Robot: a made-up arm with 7 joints.
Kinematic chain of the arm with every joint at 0, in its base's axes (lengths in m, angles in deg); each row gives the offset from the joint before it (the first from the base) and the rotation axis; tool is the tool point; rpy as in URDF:
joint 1: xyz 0 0 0 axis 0.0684 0.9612 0.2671
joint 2: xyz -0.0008 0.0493 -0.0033 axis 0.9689 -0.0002 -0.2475
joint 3: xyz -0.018 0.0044 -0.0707 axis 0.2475 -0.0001 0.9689
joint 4: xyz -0.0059 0 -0.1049 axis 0.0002 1 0
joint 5: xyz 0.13 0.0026 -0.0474 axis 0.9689 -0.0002 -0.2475
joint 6: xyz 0.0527 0 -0.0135 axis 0.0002 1 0
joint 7: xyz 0.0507 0 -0.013 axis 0.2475 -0.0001 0.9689
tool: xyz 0 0 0 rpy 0 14.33 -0.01
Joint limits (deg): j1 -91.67..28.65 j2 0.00..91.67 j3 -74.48..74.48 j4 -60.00..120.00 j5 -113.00..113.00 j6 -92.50..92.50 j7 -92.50..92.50
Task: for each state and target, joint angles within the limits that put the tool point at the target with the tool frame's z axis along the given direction. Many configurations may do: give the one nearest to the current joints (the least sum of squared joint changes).
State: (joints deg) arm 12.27 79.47 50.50 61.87 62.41 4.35 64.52
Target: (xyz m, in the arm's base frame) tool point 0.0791 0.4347 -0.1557 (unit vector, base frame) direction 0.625 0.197 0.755
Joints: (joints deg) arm -21.15 55.65 74.48 67.64 27.99 9.44 64.52
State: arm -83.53 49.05 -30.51 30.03 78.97 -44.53 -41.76
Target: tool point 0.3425 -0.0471 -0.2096 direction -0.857 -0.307 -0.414
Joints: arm -60.34 16.95 -45.86 49.12 84.67 -26.37 -41.76
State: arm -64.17 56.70 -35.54 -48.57 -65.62 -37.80 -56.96
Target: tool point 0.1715 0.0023 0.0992 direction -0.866 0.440 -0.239
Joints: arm -59.50 61.98 -15.83 -36.76 -20.56 -47.99 -56.96
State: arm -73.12 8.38 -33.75 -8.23 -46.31 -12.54 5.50
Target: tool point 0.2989 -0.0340 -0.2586 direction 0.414 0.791 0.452
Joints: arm -35.54 2.36 -17.13 39.25 -71.84 -4.41 5.50
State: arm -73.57 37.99 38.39 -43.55 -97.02 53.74 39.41
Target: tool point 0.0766 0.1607 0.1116 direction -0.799 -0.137 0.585
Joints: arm -39.91 34.55 70.13 -59.49 -54.94 51.21 39.41
